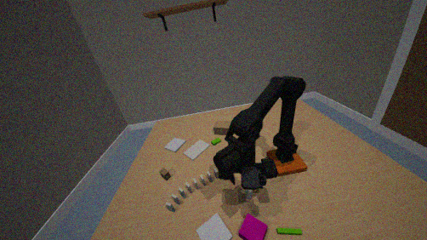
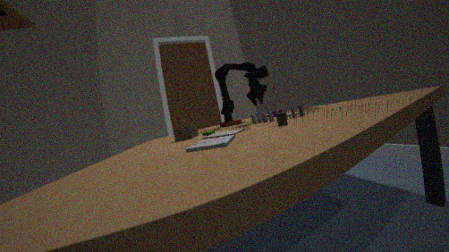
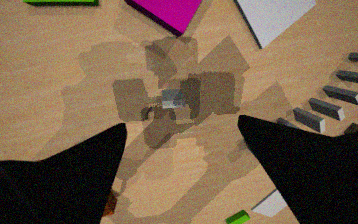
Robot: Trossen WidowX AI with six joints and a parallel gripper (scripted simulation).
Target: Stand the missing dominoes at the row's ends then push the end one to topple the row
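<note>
The magenta block lies 20 mm ahead of my gripper tip, 110 mm to the left of it and 80 mm below it. The rest, counted from my gripper tip: green block (80 mm ahead, 370 mm to the right, 90 mm below); white flat tile (150 mm ahead, 90 mm to the left, 90 mm below); green bar (90 mm behind, 140 mm to the left, 90 mm below).
</note>
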